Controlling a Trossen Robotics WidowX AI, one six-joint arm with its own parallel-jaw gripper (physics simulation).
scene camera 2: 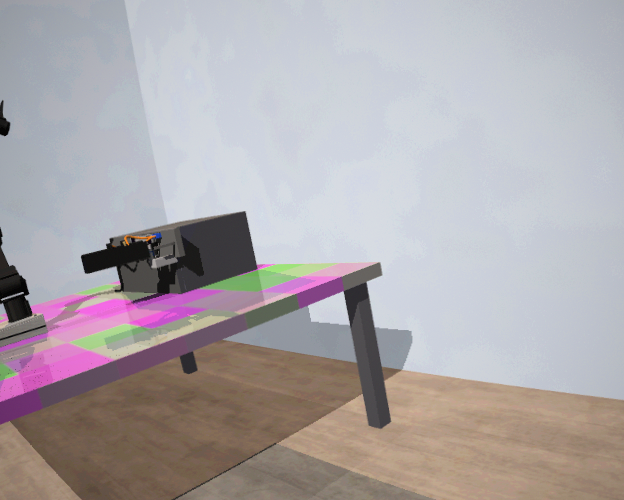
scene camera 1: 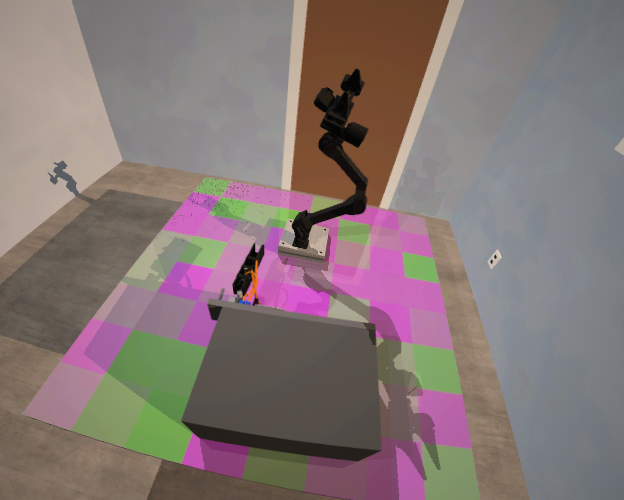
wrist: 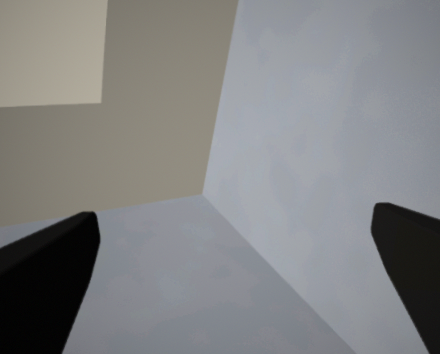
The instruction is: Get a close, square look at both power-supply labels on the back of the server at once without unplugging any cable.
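Pixels of known places: gripper, fingertip midpoint: [scene camera 1: 352, 80] [wrist: 236, 222]; arm's base at its link origin: [scene camera 2: 20, 318] [scene camera 1: 300, 242].
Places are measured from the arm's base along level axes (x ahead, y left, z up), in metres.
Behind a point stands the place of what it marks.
Note:
A large dark grey server box [scene camera 1: 286, 380] @[z 0.159, x 0.645, y 0.077 m] [scene camera 2: 218, 250] @[z 0.052, x 0.640, y -0.136 m] stands on the table. Its back side faces the arm's base. A black cable arm [scene camera 1: 247, 270] @[z 0.152, x 0.334, y -0.124 m] [scene camera 2: 114, 257] @[z 0.115, x 0.280, y -0.149 m] sticks out from one end of that back side, with orange cables [scene camera 1: 254, 281] @[z 0.113, x 0.342, y -0.099 m] [scene camera 2: 136, 237] @[z 0.154, x 0.391, y -0.080 m] and small blue plugs beside it. The power-supply labels cannot be made out in any view. My gripper [wrist: 236, 222] @[z 0.681, x 0.071, y 0.085 m] is open and empty. In scene camera 1 it is raised high above the arm's base, well away from the server; the wrist view looks up at walls and ceiling.
The arm's light base plate [scene camera 1: 312, 248] @[z -0.003, x 0.017, y 0.056 m] [scene camera 2: 36, 328] @[z -0.028, x 0.022, y -0.090 m] is fixed on the magenta and green checkered table [scene camera 1: 421, 364] @[z -0.048, x 0.429, y 0.522 m] [scene camera 2: 234, 286] @[z -0.048, x 0.571, y -0.301 m], behind the server in scene camera 1. A thin pale cable lies on the table between base and server. A brown door [scene camera 1: 385, 52] and walls stand behind the arm.

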